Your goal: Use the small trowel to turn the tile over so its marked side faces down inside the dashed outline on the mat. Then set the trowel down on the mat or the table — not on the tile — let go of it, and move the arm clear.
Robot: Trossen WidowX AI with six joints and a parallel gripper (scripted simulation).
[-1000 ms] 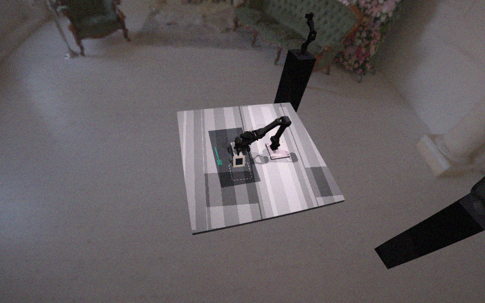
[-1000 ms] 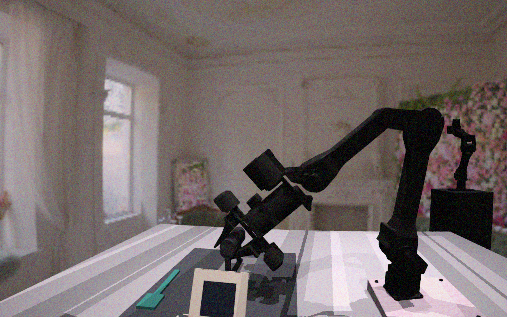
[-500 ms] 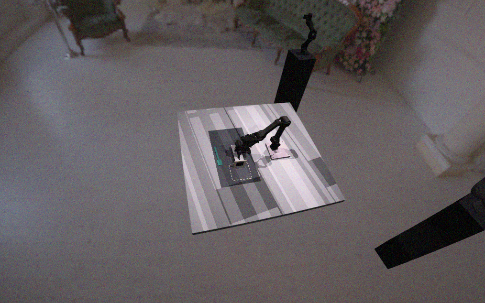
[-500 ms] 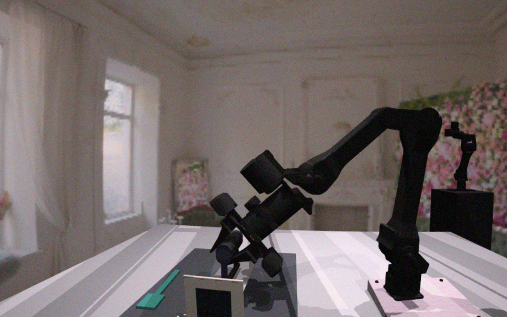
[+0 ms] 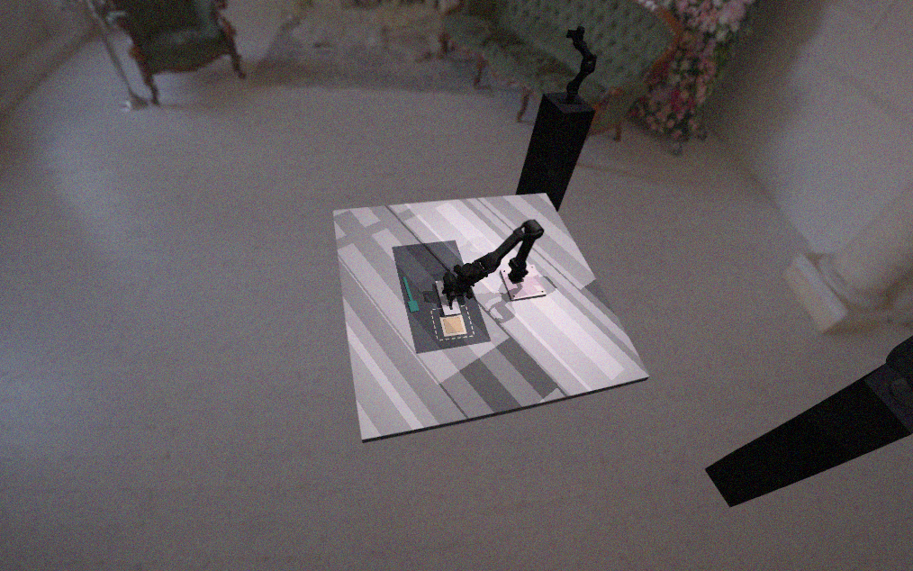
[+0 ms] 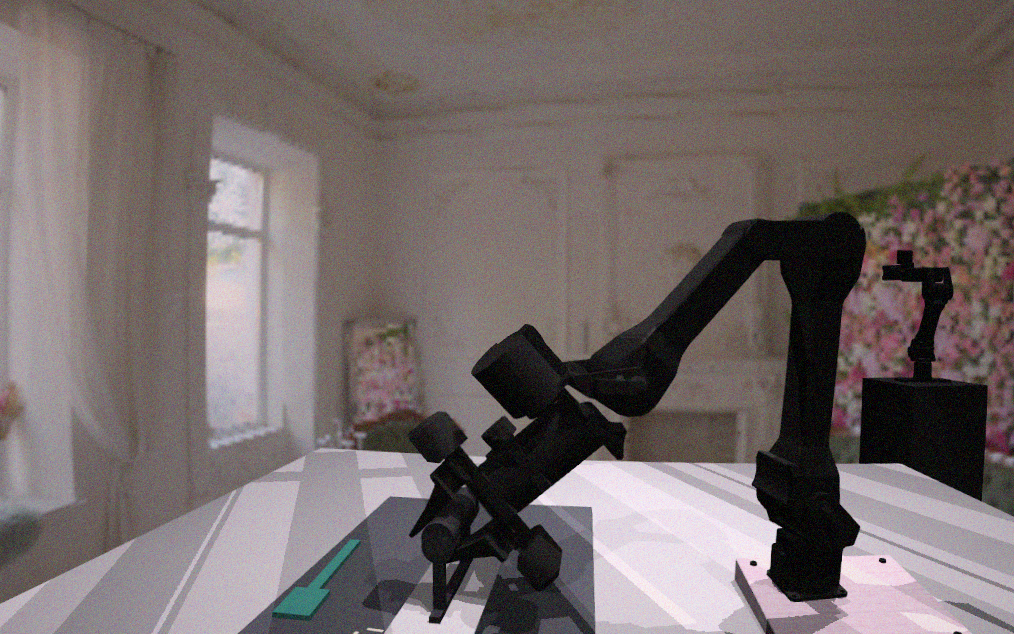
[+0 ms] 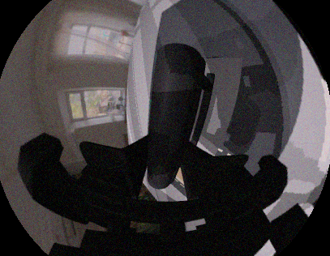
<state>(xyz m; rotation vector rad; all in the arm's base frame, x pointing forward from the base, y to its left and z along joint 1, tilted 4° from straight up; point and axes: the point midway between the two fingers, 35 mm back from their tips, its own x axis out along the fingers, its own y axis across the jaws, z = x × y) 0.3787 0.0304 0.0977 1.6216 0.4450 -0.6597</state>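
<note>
Now: gripper tip 10 mm past the dark mat, 90 mm to the left of it and 100 mm above it. Also, from my gripper tip: trowel (20 mm behind, 10 mm to the left, 10 mm below); teal flat tool (130 mm ahead, 90 mm to the right, 80 mm below); tile (120 mm to the left, 80 mm below).
</note>
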